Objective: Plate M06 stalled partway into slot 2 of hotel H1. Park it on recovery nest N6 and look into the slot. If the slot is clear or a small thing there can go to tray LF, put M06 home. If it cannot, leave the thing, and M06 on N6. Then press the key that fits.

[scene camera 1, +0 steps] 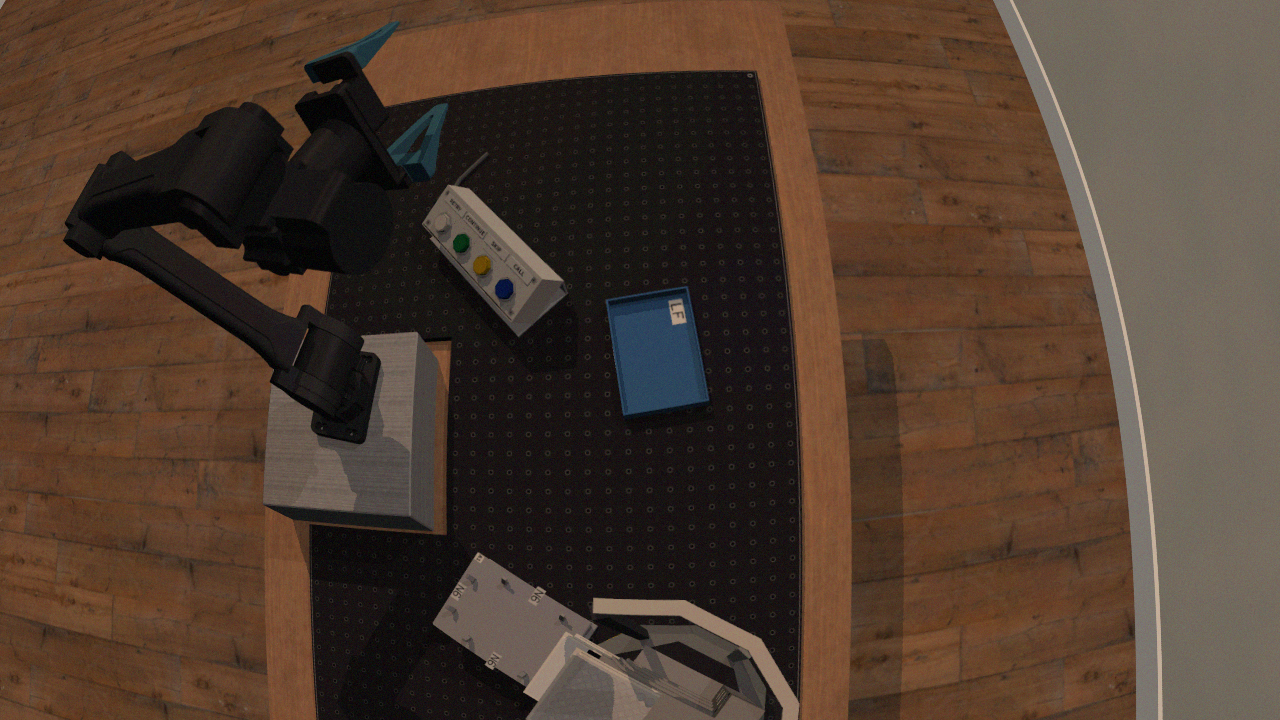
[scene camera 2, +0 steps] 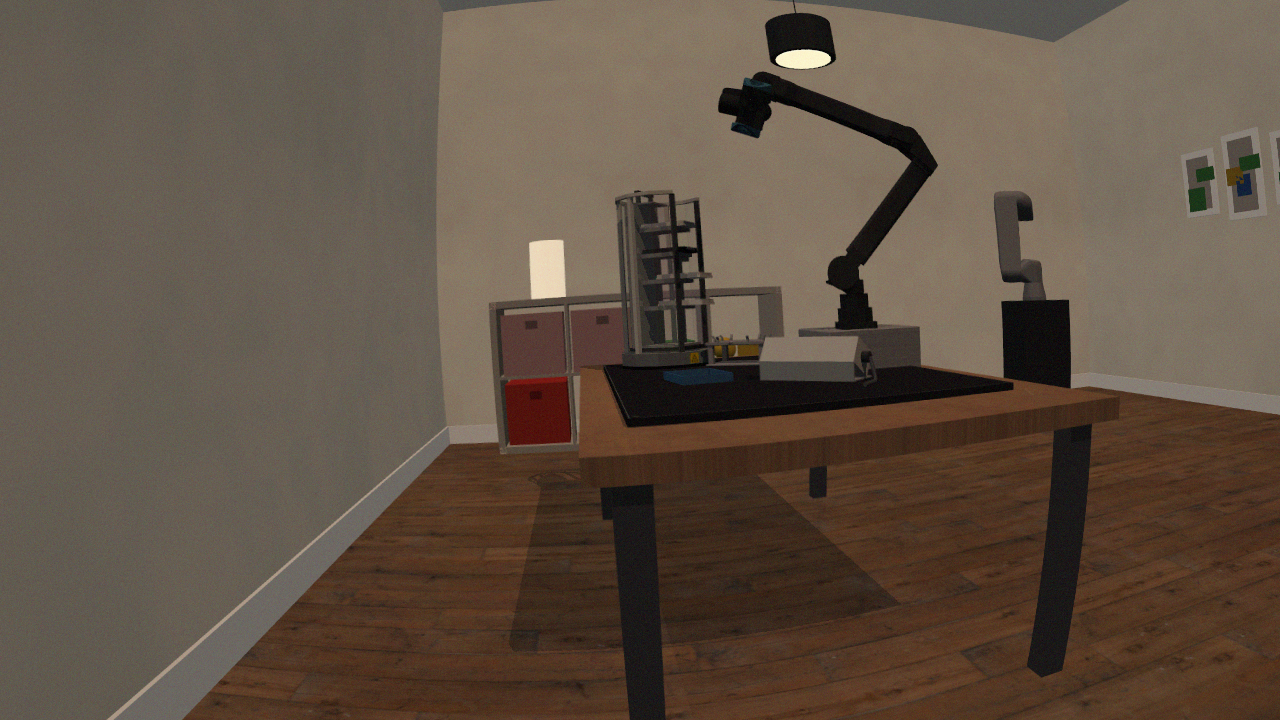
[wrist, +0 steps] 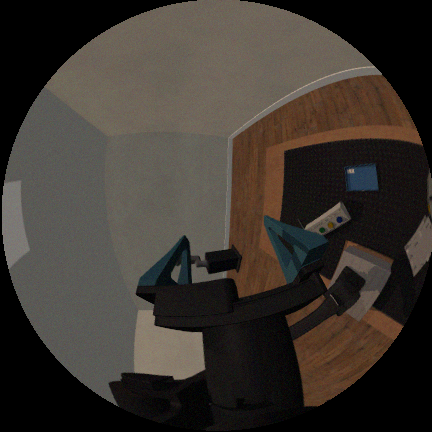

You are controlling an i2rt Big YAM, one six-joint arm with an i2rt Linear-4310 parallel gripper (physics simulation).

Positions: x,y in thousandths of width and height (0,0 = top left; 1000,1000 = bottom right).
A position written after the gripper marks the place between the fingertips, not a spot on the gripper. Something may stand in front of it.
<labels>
The gripper shows in scene camera 1 (327,90), in scene camera 2 (583,147) and in the wrist view (520,531).
</labels>
